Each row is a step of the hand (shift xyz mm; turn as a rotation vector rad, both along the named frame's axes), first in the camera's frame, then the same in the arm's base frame.
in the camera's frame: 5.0 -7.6 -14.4 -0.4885 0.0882 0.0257
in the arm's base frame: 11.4 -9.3 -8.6 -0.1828 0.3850 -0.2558
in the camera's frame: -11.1 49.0 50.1 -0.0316 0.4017 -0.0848
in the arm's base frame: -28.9 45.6 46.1 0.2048 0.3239 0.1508
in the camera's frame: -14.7 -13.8 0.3 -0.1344 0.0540 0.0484
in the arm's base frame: -11.1 -0.9 -16.8 -0.0744 0.1294 -0.0322
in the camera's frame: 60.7 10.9 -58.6 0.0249 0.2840 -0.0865
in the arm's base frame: 77.4 -32.5 13.9 0.1859 0.1977 0.1230
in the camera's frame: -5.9 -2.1 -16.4 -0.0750 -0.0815 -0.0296
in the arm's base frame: 10.7 1.9 -13.8 -0.0342 -0.0138 -0.1085
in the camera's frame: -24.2 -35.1 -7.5 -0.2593 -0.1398 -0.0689
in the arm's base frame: -16.0 -11.1 -38.7 -0.0951 0.0607 -0.2807
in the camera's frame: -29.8 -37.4 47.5 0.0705 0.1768 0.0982
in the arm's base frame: -65.4 -8.0 -14.1 0.0091 0.0907 0.1938
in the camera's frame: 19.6 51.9 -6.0 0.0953 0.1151 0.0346
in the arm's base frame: 31.6 26.6 37.5 0.0502 0.0263 0.1425
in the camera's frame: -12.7 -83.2 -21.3 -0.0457 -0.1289 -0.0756
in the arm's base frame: -17.2 -55.4 -64.6 -0.0010 -0.0699 -0.1397
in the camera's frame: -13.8 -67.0 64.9 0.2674 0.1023 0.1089
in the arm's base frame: -84.5 -40.5 -10.3 0.0509 -0.0936 0.2872
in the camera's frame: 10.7 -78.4 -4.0 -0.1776 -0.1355 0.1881
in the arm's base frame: -20.8 -66.6 -37.5 -0.2781 0.0166 -0.0876
